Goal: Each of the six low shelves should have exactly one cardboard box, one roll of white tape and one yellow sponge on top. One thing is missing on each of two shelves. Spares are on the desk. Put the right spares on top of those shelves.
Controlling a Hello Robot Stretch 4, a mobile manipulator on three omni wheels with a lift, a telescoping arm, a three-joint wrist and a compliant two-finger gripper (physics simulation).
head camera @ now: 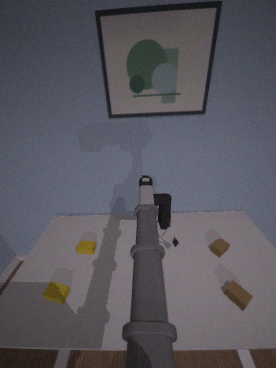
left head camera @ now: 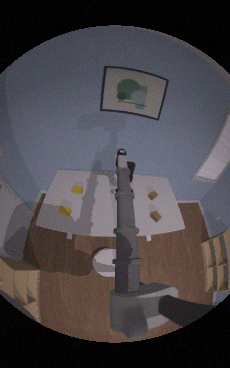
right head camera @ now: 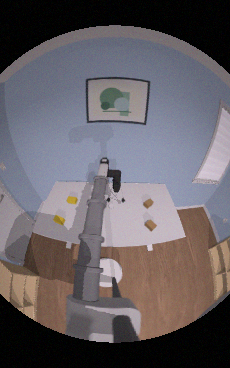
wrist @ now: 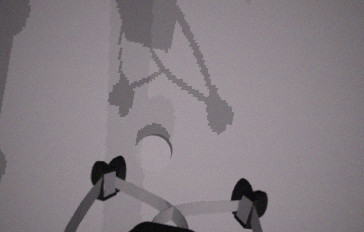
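My gripper (wrist: 179,181) (right head camera: 116,200) is open and empty above the white desk (head camera: 190,320) (left head camera: 170,222) (right head camera: 172,227). In the wrist view a white tape roll (wrist: 154,153) lies on the desk, beyond the fingertips and nearer the left one. Two yellow sponges, a back one (head camera: 86,247) (left head camera: 77,189) (right head camera: 72,200) and a front one (head camera: 56,292) (left head camera: 65,210) (right head camera: 59,220), lie on the desk's left. Two cardboard boxes, a back one (head camera: 220,247) (left head camera: 153,195) (right head camera: 148,203) and a front one (head camera: 238,295) (left head camera: 156,216) (right head camera: 150,225), lie on its right. The arm hides the desk's middle in the head view.
A round white stool (left head camera: 104,262) (right head camera: 111,272) stands before the desk. Parts of wooden shelf units show at lower left and lower right in the side head views; their tops are largely cut off. A framed picture (head camera: 150,65) hangs on the blue wall behind the desk.
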